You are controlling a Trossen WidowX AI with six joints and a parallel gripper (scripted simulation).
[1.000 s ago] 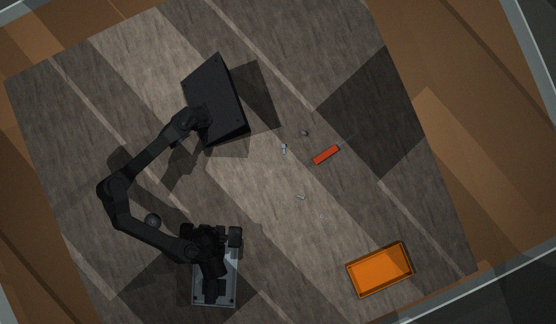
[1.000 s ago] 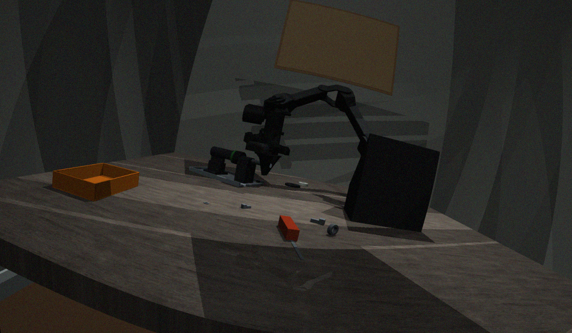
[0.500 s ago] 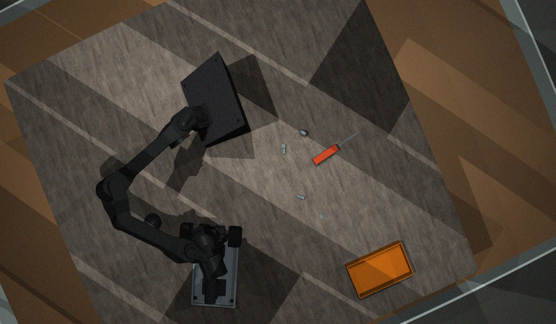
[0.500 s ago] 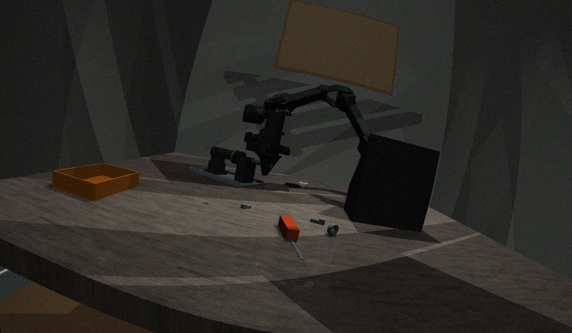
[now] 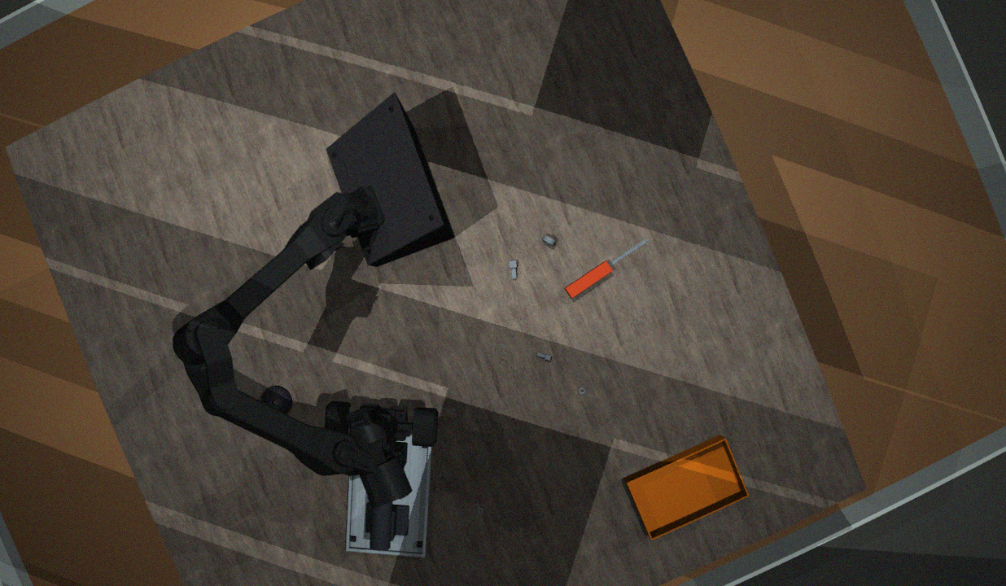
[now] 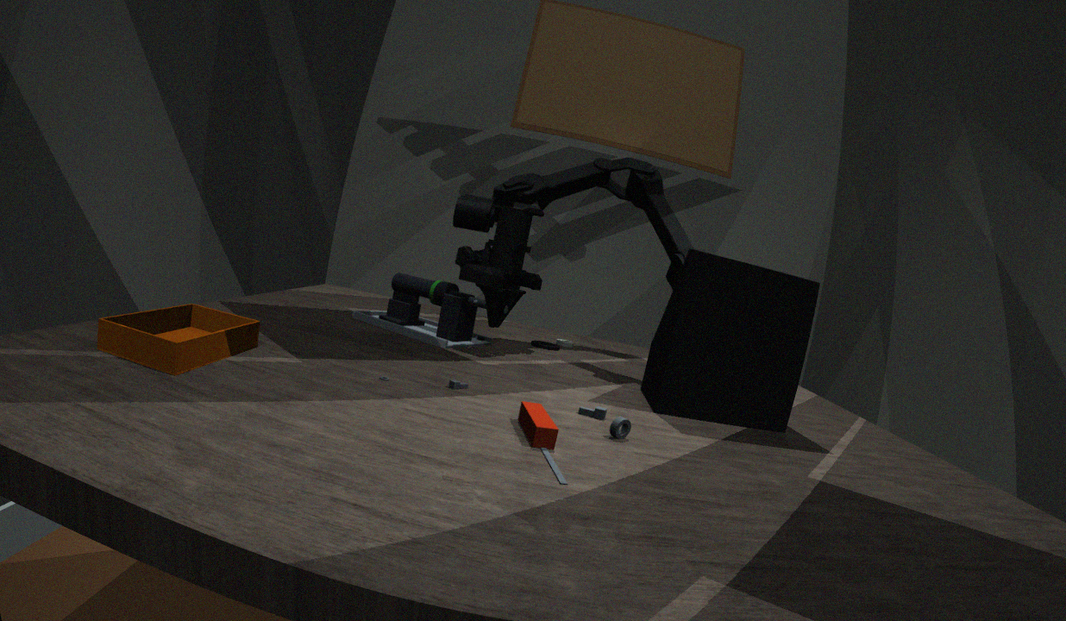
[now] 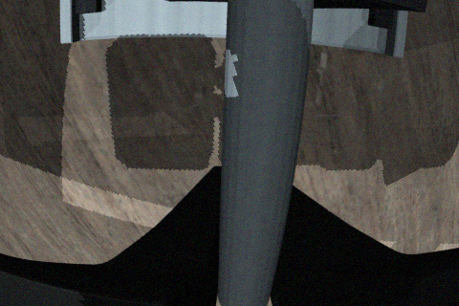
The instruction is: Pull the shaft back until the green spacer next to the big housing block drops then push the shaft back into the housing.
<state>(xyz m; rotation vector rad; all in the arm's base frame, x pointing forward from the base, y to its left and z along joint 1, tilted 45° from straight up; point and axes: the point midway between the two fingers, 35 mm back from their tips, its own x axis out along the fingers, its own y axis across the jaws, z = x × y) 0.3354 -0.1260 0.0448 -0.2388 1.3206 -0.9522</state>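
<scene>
The grey shaft lies 60 mm ahead of my gripper tip, 30 mm to the right of it and 30 mm above it. Round my gripper tip: green spacer (110 mm ahead, 60 mm to the right, 30 mm above); then nut (180 mm behind, 390 mm to the left, 30 mm below); then dark round piece (100 mm behind, 200 mm to the right, 40 mm below).
</scene>
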